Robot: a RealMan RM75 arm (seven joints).
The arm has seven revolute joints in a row. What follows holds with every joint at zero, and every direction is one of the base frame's.
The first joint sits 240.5 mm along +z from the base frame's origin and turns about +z.
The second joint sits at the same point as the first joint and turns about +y.
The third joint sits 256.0 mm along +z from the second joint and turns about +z.
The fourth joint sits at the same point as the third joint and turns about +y.
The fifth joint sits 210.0 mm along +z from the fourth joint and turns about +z.
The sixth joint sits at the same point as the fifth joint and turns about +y.
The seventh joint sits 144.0 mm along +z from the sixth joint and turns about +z.
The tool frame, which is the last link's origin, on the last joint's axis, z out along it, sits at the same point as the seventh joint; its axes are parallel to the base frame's.
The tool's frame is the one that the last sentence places.
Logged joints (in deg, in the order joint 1, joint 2, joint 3, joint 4, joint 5, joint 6, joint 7), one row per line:
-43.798, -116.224, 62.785, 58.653, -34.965, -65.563, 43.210
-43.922, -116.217, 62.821, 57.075, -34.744, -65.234, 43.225
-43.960, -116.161, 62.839, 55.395, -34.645, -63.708, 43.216
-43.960, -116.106, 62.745, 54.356, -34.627, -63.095, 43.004
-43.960, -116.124, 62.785, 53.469, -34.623, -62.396, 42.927
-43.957, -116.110, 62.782, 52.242, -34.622, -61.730, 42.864
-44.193, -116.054, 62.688, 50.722, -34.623, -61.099, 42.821
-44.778, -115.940, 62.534, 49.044, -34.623, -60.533, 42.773
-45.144, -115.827, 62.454, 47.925, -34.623, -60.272, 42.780
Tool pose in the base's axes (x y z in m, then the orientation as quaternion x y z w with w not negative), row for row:
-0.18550, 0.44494, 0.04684, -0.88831, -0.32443, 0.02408, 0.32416
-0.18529, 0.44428, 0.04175, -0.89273, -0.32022, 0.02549, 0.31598
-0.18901, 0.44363, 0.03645, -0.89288, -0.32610, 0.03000, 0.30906
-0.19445, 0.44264, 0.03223, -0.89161, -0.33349, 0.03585, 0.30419
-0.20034, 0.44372, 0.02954, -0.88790, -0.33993, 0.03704, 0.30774
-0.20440, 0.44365, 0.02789, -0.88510, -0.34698, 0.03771, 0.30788
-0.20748, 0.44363, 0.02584, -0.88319, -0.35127, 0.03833, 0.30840
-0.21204, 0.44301, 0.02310, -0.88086, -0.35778, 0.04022, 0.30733
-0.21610, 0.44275, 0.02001, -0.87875, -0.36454, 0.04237, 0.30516
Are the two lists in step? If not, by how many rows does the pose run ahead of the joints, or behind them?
The pose runs 2 rows behind the joints: the pose in row i belongs to the joints in row i - 2.
